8 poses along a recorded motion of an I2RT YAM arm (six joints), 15 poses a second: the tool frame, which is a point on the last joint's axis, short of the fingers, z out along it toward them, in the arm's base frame.
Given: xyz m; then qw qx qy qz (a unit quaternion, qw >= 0).
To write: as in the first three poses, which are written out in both.
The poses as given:
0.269, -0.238, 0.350, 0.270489, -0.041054, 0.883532, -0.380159
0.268, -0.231, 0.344, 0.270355, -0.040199, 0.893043, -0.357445
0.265, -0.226, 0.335, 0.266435, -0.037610, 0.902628, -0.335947
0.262, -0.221, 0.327, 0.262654, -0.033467, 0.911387, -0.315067
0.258, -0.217, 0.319, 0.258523, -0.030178, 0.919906, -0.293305
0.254, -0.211, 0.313, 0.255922, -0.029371, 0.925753, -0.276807
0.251, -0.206, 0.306, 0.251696, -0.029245, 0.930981, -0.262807
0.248, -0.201, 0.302, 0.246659, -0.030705, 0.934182, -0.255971
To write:
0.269, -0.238, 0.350, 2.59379, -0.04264, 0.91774, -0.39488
0.268, -0.231, 0.344, 2.59407, -0.04175, 0.92759, -0.37127
0.265, -0.226, 0.335, 2.60221, -0.03902, 0.93648, -0.34855
0.262, -0.221, 0.327, 2.61005, -0.03468, 0.94455, -0.32653
0.258, -0.217, 0.319, 2.61861, -0.03124, 0.95228, -0.30363
0.254, -0.211, 0.313, 2.62399, -0.03038, 0.95765, -0.28634
0.251, -0.206, 0.306, 2.63273, -0.03022, 0.96195, -0.27155
0.248, -0.201, 0.302, 2.64313, -0.03168, 0.96397, -0.26413

